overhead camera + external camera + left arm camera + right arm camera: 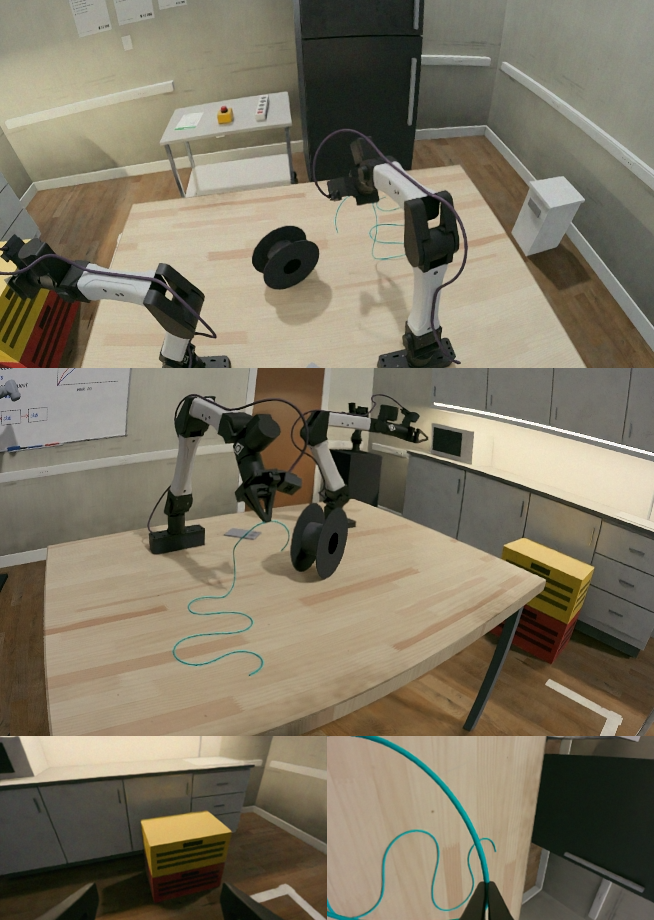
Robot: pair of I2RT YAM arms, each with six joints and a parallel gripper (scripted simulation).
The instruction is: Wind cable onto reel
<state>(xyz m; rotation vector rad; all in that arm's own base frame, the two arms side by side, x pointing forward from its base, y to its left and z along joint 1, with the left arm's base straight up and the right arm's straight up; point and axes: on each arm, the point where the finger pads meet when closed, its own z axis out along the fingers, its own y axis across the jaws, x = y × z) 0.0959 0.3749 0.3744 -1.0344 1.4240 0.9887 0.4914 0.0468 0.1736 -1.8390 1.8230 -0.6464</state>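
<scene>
Right now the black reel is 290 mm ahead of my left hand, 640 mm to the right of it and 290 mm below it. From my left hand the other things lie so: flat grey plate 80 mm behind, 720 mm to the right, 380 mm below.
</scene>
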